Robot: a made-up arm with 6 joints.
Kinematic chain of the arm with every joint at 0, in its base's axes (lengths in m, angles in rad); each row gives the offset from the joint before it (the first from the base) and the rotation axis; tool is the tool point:
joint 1: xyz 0 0 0.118 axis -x
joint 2: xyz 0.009 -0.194 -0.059 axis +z
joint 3: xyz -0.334 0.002 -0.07 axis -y
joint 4: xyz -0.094 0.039 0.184 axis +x
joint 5: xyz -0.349 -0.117 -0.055 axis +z
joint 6: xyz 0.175 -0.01 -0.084 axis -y
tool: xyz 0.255 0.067 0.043
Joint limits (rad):
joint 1: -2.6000..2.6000
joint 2: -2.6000..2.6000
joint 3: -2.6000..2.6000
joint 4: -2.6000..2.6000
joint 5: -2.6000..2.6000
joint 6: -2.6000..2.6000
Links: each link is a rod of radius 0.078 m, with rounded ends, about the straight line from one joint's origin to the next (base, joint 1, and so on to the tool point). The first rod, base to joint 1, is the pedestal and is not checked.
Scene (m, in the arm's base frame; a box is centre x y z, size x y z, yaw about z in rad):
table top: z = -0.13
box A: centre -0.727 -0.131 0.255 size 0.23 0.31 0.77 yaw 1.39
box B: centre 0.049 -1.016 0.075 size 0.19 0.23 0.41 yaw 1
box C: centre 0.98 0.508 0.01 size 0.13 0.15 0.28 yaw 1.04
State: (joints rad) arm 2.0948 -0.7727 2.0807 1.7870 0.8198 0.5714
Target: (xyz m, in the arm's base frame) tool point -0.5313 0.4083 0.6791
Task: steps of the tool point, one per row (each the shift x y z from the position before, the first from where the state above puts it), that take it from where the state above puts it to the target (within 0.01 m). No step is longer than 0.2 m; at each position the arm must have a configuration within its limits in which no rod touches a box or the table.
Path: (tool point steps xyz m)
1: -0.0555 0.0615 0.1715
2: -0.0075 0.0880 0.1634
3: 0.0374 0.1035 0.1400
4: 0.0741 0.1054 0.1057
5: 0.0985 0.0944 0.0668
6: 0.1083 0.0729 0.0290
7: 0.1034 0.0458 -0.0027
8: -0.1310 0.1281 0.0407
9: -0.1413 0.1125 -0.0336
10: -0.1275 0.0792 -0.0983
11: -0.0924 0.0366 -0.1424

